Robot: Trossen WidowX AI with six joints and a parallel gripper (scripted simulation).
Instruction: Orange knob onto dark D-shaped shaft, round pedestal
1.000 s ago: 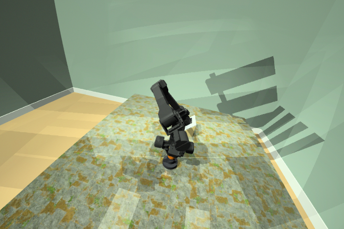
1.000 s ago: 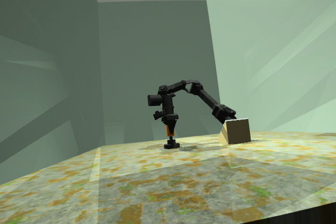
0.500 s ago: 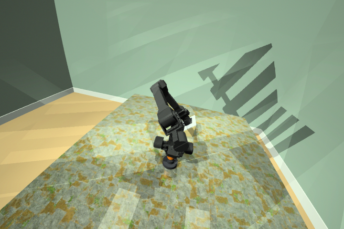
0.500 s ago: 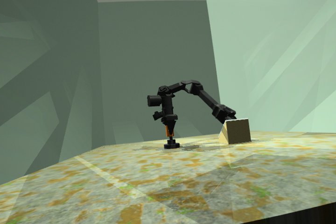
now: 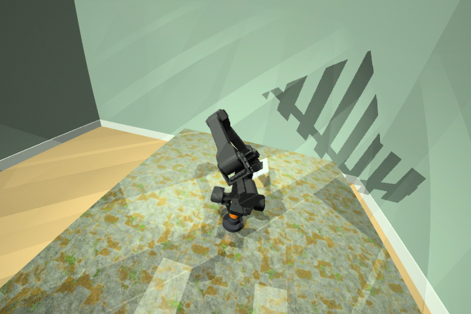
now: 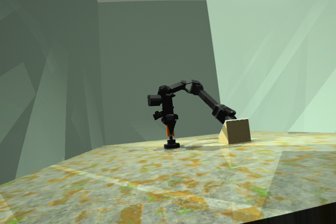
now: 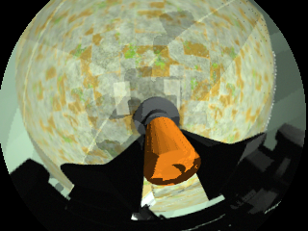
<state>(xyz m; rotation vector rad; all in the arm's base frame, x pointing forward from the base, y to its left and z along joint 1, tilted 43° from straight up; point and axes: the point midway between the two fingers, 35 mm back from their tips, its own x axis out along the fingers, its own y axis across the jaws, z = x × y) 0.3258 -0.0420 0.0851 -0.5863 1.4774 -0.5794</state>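
Now: gripper tip 20 mm below the orange knob. Round my gripper tip: D-shaped shaft: 40 mm below.
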